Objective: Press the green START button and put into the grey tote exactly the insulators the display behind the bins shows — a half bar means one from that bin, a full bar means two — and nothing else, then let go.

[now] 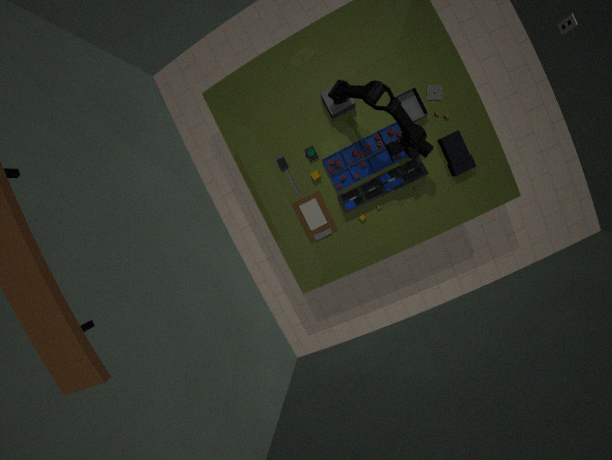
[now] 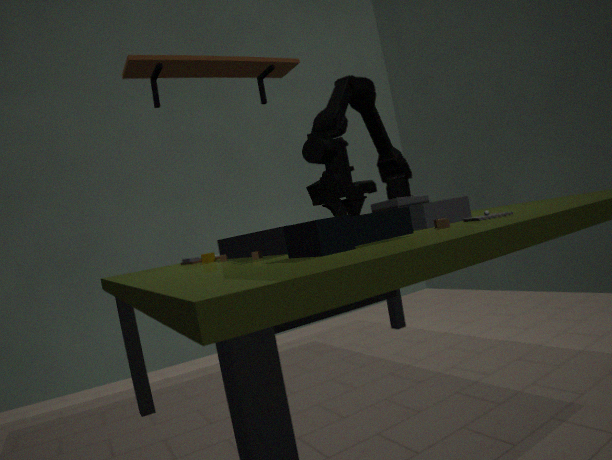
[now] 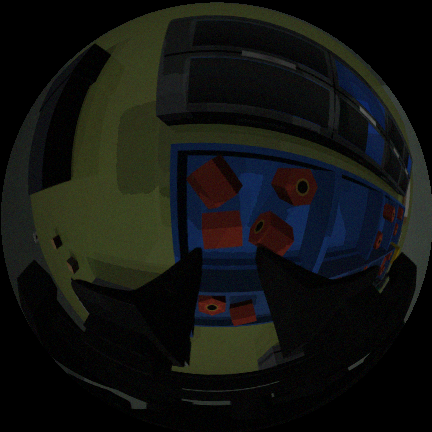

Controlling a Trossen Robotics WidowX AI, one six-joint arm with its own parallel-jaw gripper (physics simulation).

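Frame: origin at the arm's base, x ahead, y left, z up, level; centimetres.
Where they show: gripper, fingertip midpoint: [image 3: 229, 253]; arm's base at its link origin: [image 1: 339, 96] [image 2: 400, 199].
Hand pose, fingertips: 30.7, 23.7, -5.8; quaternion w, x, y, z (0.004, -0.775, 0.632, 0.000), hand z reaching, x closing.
Observation:
Things, the pixels of their centre, and the offset from my fingertips, as dx, dy, dz. "spot": a spot on its surface instead.
- full at the middle of its body: [image 3: 360, 96] [image 1: 393, 184] +18.0, -9.8, +1.6
- half at a spot on its surface: [image 3: 375, 139] spot: +12.9, -10.7, +2.1
- grey tote at the middle of its body: [image 2: 427, 214] [image 1: 409, 107] -17.0, +8.3, +0.2
- green START button at the middle of its body: [image 1: 311, 153] -9.7, -45.4, -0.5
- black box at the middle of its body: [image 2: 350, 231] [image 1: 456, 153] +11.6, +24.8, +0.3
- pale plate at the middle of its body: [image 1: 434, 92] -20.9, +23.5, -1.5
- clipboard at the middle of its body: [image 1: 314, 217] +22.9, -53.7, -1.6
- long-handled tool at the middle of its body: [image 3: 391, 263] [image 1: 286, 176] -2.1, -61.9, -1.6
My gripper [image 2: 346, 214] [image 3: 229, 253] is open and empty. Its fingertips hang at the corner bin of the blue bins [image 1: 380, 160] [image 3: 174, 210]. Four red insulators show in that bin, including one [image 3: 215, 182] at the far left and one [image 3: 272, 234] close by the right fingertip. The neighbouring bin in the same row looks empty. The dark display [image 1: 382, 185] [image 3: 172, 90] behind the bins shows several blue bars, one full [image 1: 392, 180] and one half [image 3: 375, 139]. The grey tote [image 1: 411, 107] is partly behind the arm; no insulator shows in its visible part. The green START button [image 1: 311, 152] stands beyond the opposite end of the bins.
A black box [image 1: 456, 153] [image 3: 62, 125] stands beside the bins. Small brown blocks [image 1: 446, 116] [image 3: 73, 264], yellow cubes [image 1: 315, 175] [image 1: 362, 217], a pale plate [image 1: 434, 92], a clipboard [image 1: 324, 206] and a long-handled tool [image 1: 282, 164] lie around.

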